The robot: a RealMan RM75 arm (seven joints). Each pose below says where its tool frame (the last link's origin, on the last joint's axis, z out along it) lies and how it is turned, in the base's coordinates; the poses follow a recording.
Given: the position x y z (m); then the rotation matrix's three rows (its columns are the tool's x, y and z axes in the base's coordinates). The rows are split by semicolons.
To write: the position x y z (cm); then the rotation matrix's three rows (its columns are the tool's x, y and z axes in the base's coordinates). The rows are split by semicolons. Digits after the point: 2 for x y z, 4 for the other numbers.
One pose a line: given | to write
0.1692 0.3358 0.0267; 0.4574 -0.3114 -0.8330; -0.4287 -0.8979 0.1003; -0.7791 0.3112 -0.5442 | 16.92 33.58 2.67; 0.4574 -0.3114 -0.8330; -0.4287 -0.8979 0.1003; -0.7791 0.3112 -0.5442
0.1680 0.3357 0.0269; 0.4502 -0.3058 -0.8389; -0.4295 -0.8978 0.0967; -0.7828 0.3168 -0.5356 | 16.80 33.57 2.69; 0.4502 -0.3058 -0.8389; -0.4295 -0.8978 0.0967; -0.7828 0.3168 -0.5356
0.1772 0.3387 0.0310; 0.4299 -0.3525 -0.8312; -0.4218 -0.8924 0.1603; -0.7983 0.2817 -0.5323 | 17.72 33.87 3.10; 0.4299 -0.3525 -0.8312; -0.4218 -0.8924 0.1603; -0.7983 0.2817 -0.5323
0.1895 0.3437 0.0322; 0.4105 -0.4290 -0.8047; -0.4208 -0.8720 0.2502; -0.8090 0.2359 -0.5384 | 18.95 34.37 3.22; 0.4105 -0.4290 -0.8047; -0.4208 -0.8720 0.2502; -0.8090 0.2359 -0.5384
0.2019 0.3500 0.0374; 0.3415 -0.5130 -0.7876; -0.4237 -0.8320 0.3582; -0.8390 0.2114 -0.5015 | 20.19 35.00 3.74; 0.3415 -0.5130 -0.7876; -0.4237 -0.8320 0.3582; -0.8390 0.2114 -0.5015
